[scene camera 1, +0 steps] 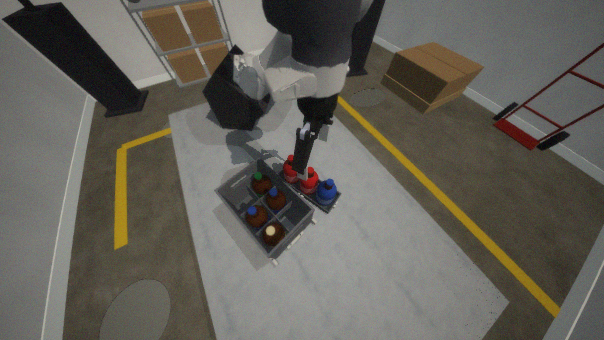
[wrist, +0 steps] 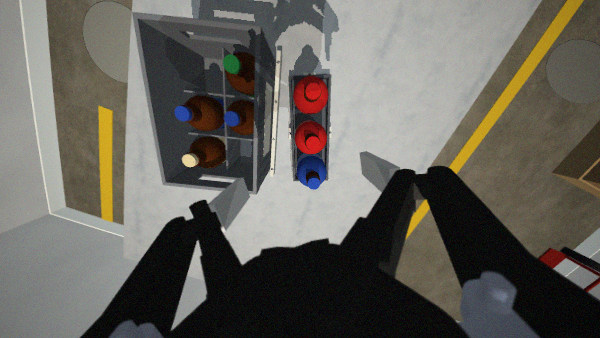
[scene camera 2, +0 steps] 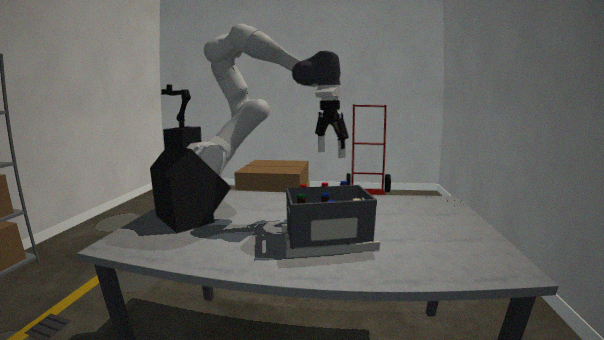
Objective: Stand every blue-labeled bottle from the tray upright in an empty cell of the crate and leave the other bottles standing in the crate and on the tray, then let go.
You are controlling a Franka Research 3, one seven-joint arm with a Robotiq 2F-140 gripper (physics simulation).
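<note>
A blue bottle (scene camera 1: 327,193) (scene camera 2: 344,183) (wrist: 311,170) stands at one end of the tray (scene camera 1: 330,207) (wrist: 328,117), beside two red bottles (scene camera 1: 309,183) (wrist: 310,100). The crate (scene camera 1: 295,235) (scene camera 2: 300,225) (wrist: 172,60) stands alongside. It holds brown bottles: one green-capped (scene camera 1: 261,184) (wrist: 241,75), two blue-capped (scene camera 1: 276,200) (scene camera 1: 256,216) and one cream-capped (scene camera 1: 274,234) (wrist: 207,152). Two diagonally opposite corner cells look empty. My gripper (scene camera 1: 302,175) (scene camera 2: 331,154) (wrist: 302,175) is open and empty, pointing down, high above the tray's bottles. Bottle bodies are hidden behind the crate in scene camera 2.
The black robot base (scene camera 1: 235,100) (scene camera 2: 185,185) stands on the table (scene camera 1: 360,260) (scene camera 2: 425,260). A cardboard box (scene camera 1: 430,70) (scene camera 2: 272,172) and a red hand truck (scene camera 1: 517,134) (scene camera 2: 353,140) stand beyond the table. The crate walls rise beside the low tray.
</note>
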